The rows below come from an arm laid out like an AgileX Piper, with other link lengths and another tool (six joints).
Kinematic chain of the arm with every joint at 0, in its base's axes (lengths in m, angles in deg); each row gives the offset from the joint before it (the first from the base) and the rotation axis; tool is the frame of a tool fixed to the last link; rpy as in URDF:
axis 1: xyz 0 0 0.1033 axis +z
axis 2: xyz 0 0 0 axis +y
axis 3: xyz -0.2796 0 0.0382 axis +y
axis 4: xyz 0.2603 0 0.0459 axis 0.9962 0 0.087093
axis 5: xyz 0 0 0 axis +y
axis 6: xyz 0.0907 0 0.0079 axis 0.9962 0 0.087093
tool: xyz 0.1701 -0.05 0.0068 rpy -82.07 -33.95 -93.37
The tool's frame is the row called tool.
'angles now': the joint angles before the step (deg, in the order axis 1, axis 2, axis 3, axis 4, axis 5, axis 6). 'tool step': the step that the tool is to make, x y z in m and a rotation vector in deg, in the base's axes. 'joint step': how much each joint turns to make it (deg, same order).
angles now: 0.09 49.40 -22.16 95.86 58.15 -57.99
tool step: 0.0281 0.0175 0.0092 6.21 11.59 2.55
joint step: 0.97 13.25 -10.00 0.09 3.14 10.01
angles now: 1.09 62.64 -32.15 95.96 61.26 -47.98
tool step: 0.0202 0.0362 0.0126 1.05 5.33 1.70
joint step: 9.18 7.24 -9.51 0.25 -6.93 8.00
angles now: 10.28 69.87 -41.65 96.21 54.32 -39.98
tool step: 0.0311 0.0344 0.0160 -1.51 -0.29 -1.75
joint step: 9.09 5.90 -9.63 0.22 -11.02 3.48
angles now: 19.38 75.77 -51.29 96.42 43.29 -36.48
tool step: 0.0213 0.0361 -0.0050 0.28 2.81 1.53
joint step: 4.35 8.58 -8.12 0.19 -2.43 2.67
